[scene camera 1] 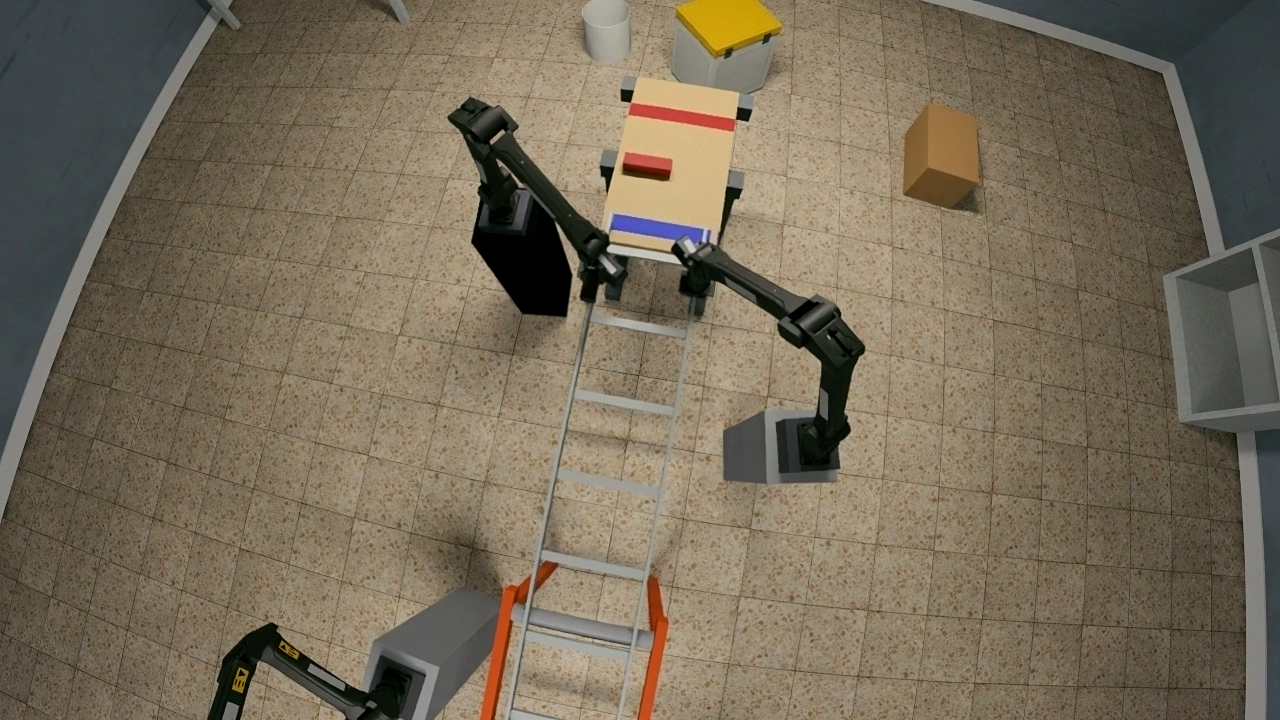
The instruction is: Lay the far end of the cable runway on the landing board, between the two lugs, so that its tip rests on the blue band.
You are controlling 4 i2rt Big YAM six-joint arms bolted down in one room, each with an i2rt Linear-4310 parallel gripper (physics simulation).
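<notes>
The grey cable runway [624, 401] runs like a ladder up the picture; its end rung [648, 255] shows at the near edge of the beige landing board [682, 192]. The rail tips show near the ends of the blue band [657, 227]; whether they touch the board cannot be told. The lugs cannot be made out for certain. The upper left arm's gripper [588, 284] is at the left rail near the far end. The right arm's gripper [696, 284] is at the right rail. Their fingers are too small and dark to tell open from shut. The lower left arm's gripper is out of view.
An orange stand [656, 644] with a grey roller [581, 624] is under the runway's lower part. A red block [647, 165] and a red band [682, 117] are on the board. A white bin [606, 31], yellow-lidded box [723, 58], brown box [939, 156] and shelf [1183, 358] stand around.
</notes>
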